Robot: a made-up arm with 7 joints.
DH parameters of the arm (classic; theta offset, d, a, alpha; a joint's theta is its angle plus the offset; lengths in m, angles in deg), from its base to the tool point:
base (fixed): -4.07 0 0 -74.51
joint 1: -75.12 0.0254 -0.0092 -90
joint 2: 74 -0.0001 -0.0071 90
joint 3: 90 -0.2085 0.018 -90
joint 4: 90 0.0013 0.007 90
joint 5: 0 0.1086 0 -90
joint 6: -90 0 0.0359 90
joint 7: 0 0 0 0
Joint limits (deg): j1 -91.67..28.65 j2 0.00..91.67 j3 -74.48..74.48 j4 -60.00..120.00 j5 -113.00..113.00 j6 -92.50..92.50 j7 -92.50..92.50
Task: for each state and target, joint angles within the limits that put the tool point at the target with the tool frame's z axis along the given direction. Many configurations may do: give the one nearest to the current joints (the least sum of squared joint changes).
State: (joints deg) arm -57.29 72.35 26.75 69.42 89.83 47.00 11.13
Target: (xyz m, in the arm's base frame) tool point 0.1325 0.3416 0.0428 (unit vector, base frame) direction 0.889 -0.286 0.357
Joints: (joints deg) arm -49.73 73.98 48.35 49.79 67.14 18.07 11.13
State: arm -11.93 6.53 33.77 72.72 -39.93 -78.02 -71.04
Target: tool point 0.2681 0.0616 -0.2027 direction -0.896 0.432 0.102
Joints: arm -56.66 0.00 39.44 54.08 -82.36 -53.48 -71.04
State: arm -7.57 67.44 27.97 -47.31 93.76 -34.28 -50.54
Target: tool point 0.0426 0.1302 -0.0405 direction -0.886 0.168 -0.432
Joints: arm 28.65 74.81 31.41 -59.90 53.36 -50.26 -50.54
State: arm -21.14 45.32 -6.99 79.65 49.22 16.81 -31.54
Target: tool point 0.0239 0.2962 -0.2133 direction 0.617 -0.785 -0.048
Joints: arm 2.86 51.63 7.41 61.46 29.57 -21.28 -31.54
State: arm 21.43 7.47 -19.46 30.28 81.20 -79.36 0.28
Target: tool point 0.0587 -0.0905 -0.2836 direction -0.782 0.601 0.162
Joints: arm -21.92 0.09 -60.73 29.91 113.00 -60.06 0.28
